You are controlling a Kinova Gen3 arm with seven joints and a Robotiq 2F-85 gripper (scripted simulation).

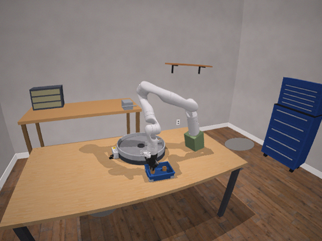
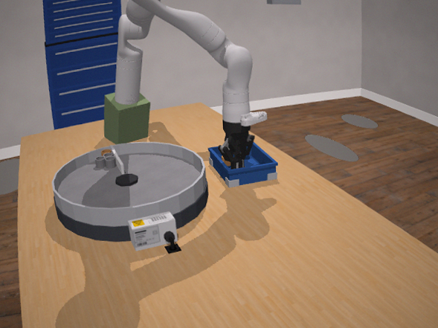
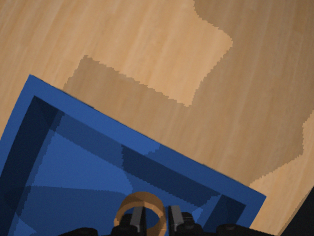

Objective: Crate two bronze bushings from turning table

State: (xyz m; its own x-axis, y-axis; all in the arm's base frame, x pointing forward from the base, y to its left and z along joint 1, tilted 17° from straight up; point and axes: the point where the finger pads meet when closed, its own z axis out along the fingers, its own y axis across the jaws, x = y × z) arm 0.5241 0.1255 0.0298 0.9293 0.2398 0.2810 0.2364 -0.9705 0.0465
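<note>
Now: the blue crate 40 mm to the left of my hand, 40 mm behind it and 10 mm below it. Round my hand: grey turning table 310 mm to the right, 70 mm behind, 10 mm above.
</note>
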